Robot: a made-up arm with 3 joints. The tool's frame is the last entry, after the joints. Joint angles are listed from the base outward. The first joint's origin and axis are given. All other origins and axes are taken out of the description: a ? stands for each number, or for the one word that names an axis. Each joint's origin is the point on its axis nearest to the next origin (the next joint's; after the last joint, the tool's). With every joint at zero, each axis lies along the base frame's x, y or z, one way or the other. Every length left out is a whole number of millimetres.
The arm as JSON. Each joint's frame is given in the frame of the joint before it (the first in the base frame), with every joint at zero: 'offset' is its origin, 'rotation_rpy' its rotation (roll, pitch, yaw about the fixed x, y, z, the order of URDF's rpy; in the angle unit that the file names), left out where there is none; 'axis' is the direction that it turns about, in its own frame. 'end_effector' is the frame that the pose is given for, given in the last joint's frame.
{
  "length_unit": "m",
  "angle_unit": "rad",
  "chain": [
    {
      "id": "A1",
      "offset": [
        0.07,
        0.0,
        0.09
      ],
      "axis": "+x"
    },
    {
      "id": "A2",
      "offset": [
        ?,
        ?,
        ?
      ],
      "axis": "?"
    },
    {
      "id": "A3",
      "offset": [
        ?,
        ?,
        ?
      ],
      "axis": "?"
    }
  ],
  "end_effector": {
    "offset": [
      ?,
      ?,
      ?
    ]
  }
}
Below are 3 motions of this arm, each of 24 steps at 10 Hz.
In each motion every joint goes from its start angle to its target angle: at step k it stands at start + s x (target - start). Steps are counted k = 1, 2, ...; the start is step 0. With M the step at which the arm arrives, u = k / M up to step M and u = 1 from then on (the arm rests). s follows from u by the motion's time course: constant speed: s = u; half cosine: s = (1 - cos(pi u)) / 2; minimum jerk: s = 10 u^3 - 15 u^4 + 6 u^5.
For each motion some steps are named. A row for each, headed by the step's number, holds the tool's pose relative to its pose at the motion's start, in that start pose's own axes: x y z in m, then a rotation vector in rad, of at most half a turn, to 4 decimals.
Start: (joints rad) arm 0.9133 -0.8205 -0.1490
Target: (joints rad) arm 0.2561 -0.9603 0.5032
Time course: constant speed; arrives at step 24
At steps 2, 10, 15, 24:
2: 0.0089 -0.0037 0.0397 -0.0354 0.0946 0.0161
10: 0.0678 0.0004 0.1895 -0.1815 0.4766 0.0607
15: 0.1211 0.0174 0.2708 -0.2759 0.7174 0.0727
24: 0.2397 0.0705 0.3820 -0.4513 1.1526 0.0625

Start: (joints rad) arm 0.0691 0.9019 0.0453
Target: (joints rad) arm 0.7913 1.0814 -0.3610
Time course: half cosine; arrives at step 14
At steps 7, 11, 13, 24:
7: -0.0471 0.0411 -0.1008 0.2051 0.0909 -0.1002
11: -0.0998 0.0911 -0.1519 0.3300 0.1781 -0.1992
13: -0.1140 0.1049 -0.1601 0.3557 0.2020 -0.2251
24: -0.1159 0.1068 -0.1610 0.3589 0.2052 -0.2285

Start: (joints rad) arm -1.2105 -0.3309 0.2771
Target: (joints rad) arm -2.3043 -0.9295 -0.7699
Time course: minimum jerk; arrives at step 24
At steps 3, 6, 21, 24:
3: -0.0014 -0.0017 0.0069 -0.0185 -0.0110 0.0049
6: -0.0074 -0.0097 0.0455 -0.1170 -0.0682 0.0370
21: 0.0738 0.0716 0.4503 -0.7235 -0.3013 0.7132
24: 0.0777 0.0761 0.4561 -0.7263 -0.2993 0.7277

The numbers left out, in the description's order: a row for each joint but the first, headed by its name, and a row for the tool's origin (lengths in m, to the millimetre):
A2: xyz 0.0 -0.27 -0.08, axis -z
A3: xyz -0.06 -0.21 0.0, axis +y
tool: xyz -0.16 0.0 0.05

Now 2 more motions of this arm.
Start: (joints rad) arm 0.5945 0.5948 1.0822
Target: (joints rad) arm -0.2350 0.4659 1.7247
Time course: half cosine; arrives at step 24
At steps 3, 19, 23, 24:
3: -0.0100 0.0020 0.0092 -0.0164 0.0068 -0.0210
19: -0.2371 0.1441 0.1518 -0.2342 0.1752 -0.6017
23: -0.2598 0.1702 0.1590 -0.2375 0.1937 -0.6783
24: -0.2607 0.1713 0.1593 -0.2375 0.1945 -0.6816

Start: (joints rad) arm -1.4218 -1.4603 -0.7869
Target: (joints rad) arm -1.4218 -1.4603 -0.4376
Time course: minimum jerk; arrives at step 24
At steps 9, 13, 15, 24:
9: 0.0055 0.0000 0.0151 0.0000 0.0961 0.0000
13: 0.0133 0.0000 0.0311 0.0000 0.2018 0.0000
15: 0.0176 0.0000 0.0385 0.0000 0.2532 0.0000
24: 0.0268 0.0000 0.0517 0.0000 0.3493 0.0000

